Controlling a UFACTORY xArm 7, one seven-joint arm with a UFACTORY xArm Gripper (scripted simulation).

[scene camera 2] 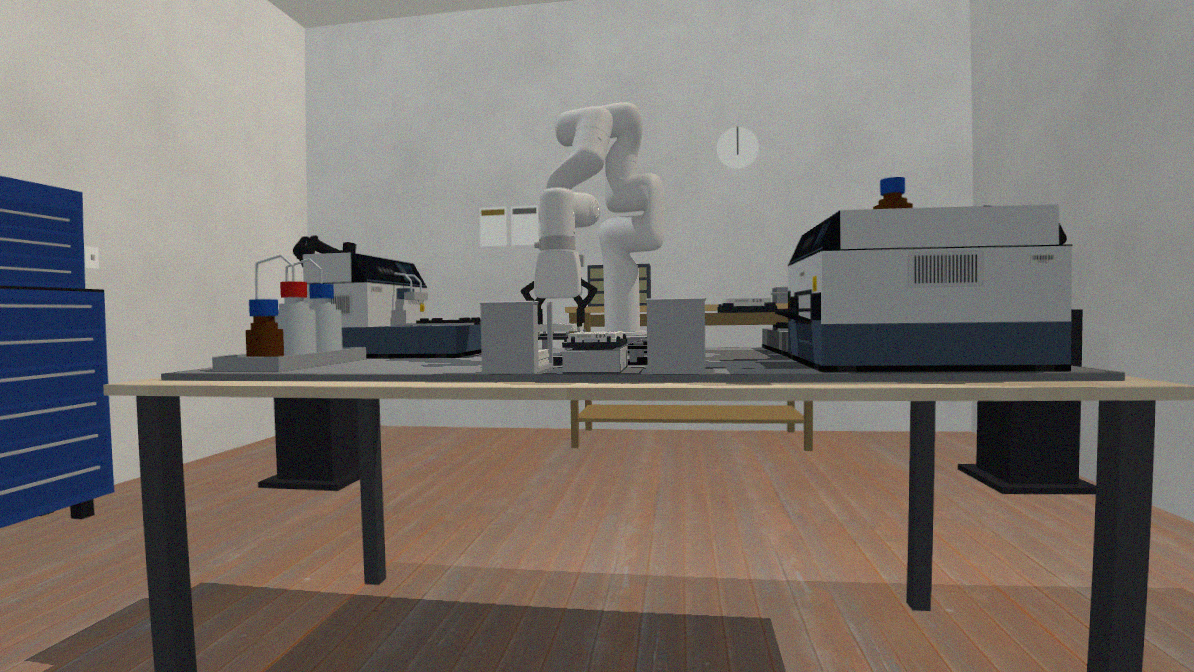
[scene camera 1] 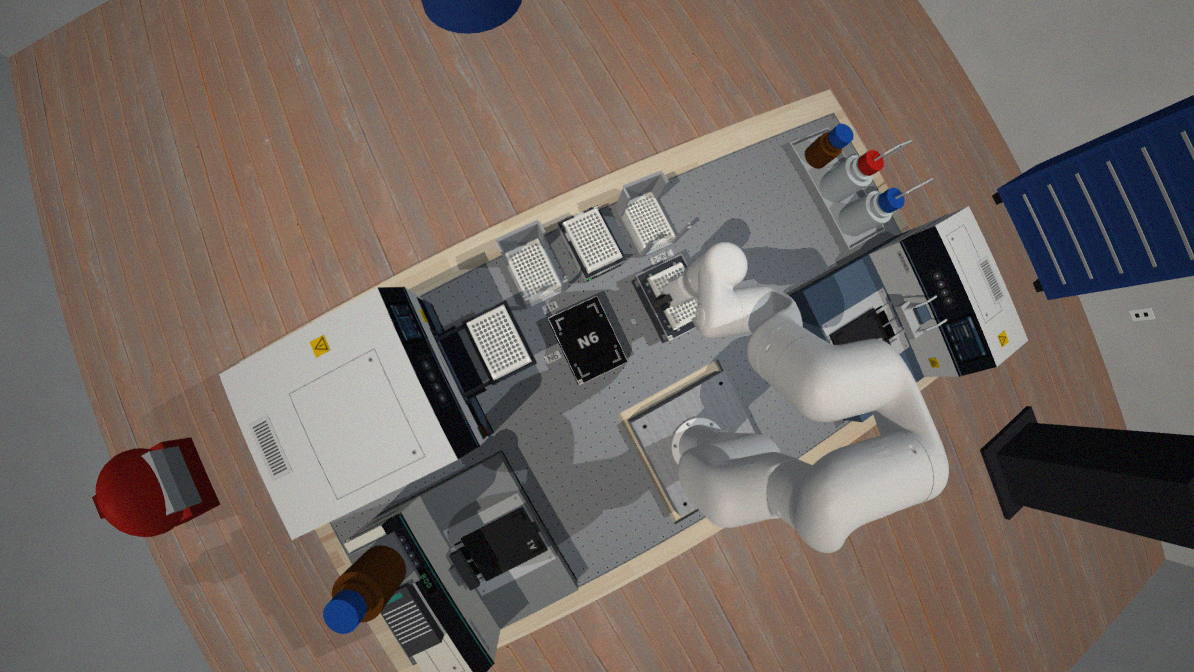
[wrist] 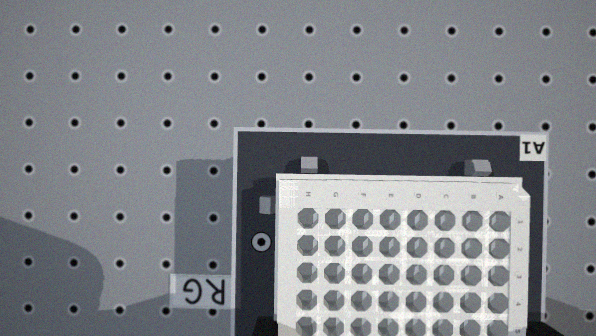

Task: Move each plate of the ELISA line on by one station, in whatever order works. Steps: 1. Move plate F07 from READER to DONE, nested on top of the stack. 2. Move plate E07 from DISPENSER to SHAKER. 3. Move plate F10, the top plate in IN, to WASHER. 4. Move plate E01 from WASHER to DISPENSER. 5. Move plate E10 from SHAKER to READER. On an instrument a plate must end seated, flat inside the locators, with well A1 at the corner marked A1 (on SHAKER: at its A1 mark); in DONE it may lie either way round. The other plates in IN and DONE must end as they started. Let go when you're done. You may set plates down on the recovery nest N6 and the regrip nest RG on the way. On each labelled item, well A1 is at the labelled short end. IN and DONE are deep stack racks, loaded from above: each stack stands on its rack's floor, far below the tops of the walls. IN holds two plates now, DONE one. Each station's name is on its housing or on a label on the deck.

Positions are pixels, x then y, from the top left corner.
Labels:
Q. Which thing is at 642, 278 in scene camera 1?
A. A regrip nest RG.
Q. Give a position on a regrip nest RG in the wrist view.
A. At 261, 155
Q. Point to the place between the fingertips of the gripper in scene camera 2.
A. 559, 326

